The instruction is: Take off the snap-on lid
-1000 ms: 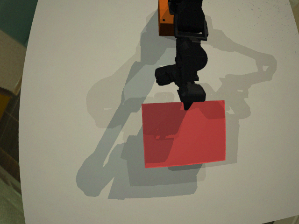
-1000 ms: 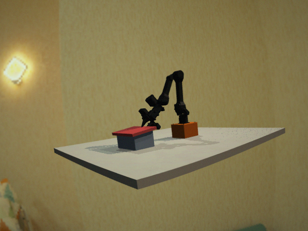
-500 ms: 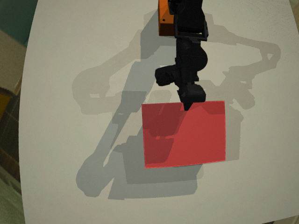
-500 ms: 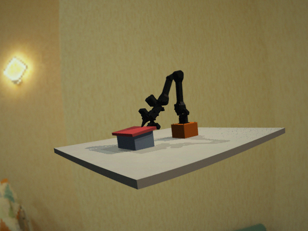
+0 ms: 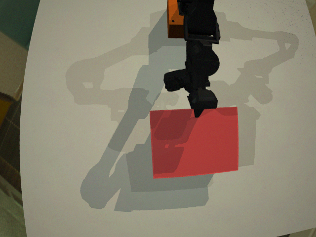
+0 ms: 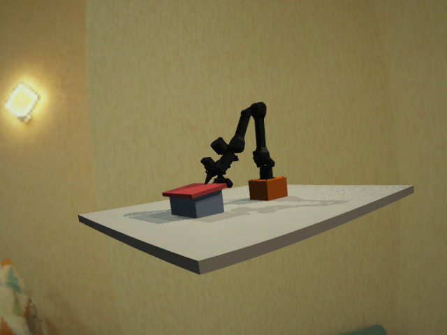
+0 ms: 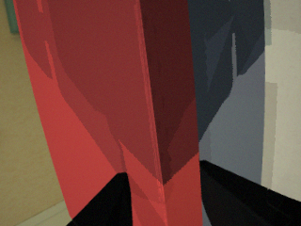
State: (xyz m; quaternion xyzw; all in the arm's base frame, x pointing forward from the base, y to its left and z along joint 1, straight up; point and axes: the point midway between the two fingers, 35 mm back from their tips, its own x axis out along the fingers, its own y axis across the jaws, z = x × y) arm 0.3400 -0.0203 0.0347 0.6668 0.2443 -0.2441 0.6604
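Right now my gripper tip is 80 mm short of the red lid. The rest, counted from my gripper tip: grey-blue storage box: 70 mm ahead, 60 mm below.
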